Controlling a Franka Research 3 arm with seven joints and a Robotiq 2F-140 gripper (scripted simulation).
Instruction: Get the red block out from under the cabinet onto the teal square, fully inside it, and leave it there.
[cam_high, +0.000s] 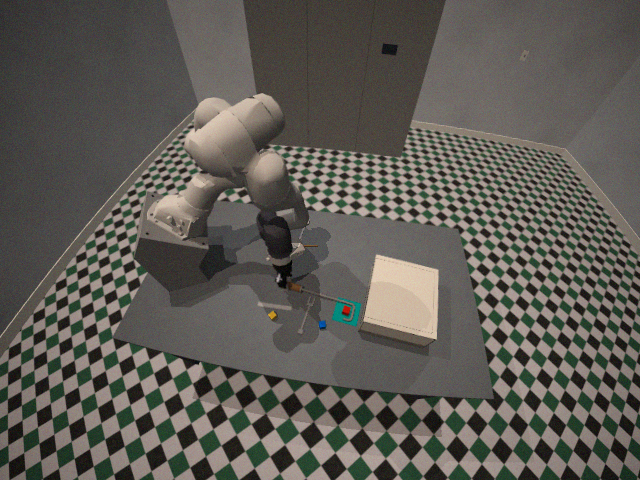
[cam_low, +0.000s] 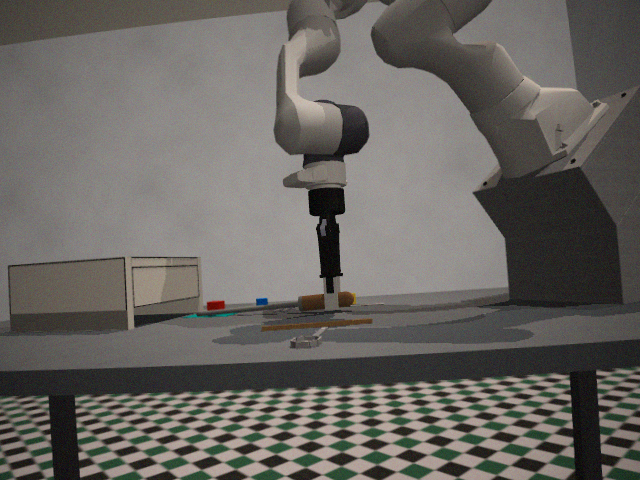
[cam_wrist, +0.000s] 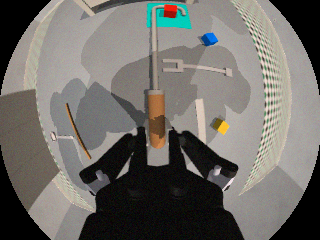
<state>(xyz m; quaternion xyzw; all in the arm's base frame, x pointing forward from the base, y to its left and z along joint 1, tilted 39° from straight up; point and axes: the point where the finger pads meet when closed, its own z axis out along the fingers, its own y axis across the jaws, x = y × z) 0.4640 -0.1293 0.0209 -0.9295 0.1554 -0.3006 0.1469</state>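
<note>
Right now my hand is 10 cm to the left of the grey stick, 5 cm past it and 4 cm above it. Round my hand: grey forked tool 13 cm to the right, 9 cm ahead, 3 cm below; then hook tool 13 cm ahead, 7 cm to the right, 2 cm below; then yellow block 14 cm to the right, 5 cm behind, 2 cm below.
</note>
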